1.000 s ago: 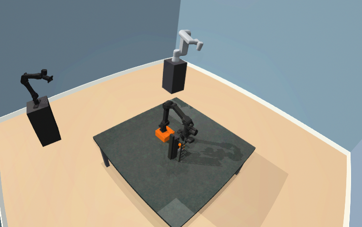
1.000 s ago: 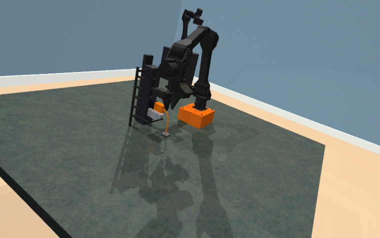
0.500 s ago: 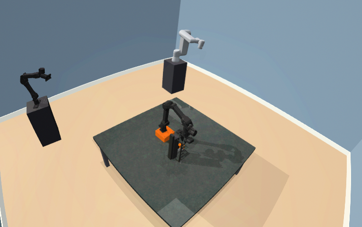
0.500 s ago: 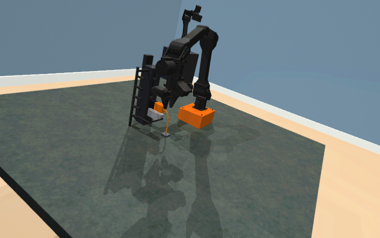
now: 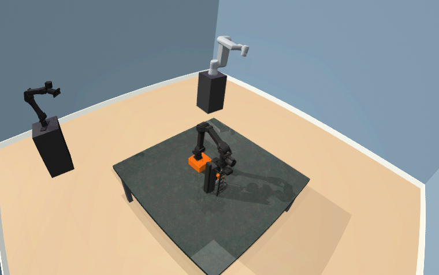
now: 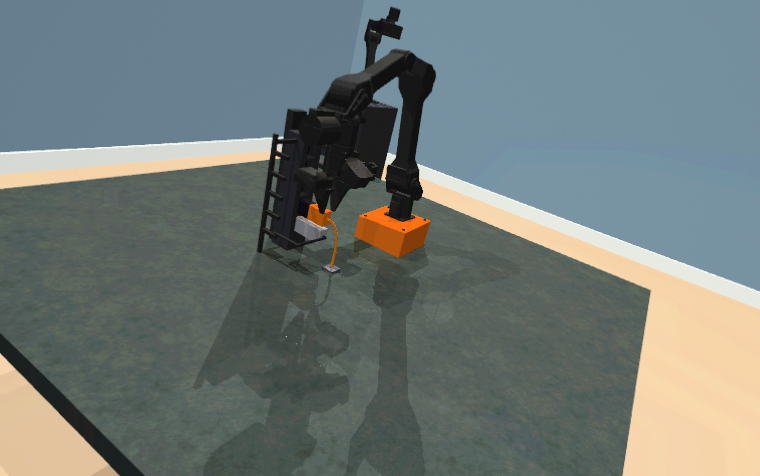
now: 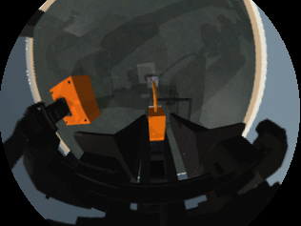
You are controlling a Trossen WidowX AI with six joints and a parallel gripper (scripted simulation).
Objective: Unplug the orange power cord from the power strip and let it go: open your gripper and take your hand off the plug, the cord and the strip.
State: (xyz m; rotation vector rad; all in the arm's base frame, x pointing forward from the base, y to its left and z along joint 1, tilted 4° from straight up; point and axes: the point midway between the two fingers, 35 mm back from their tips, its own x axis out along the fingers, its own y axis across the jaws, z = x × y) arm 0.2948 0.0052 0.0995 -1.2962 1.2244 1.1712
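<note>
The orange plug is 4 cm to the right of my gripper tip and 1 cm below it. Round my gripper tip: grey end piece 4 cm to the left, 12 cm below.
</note>
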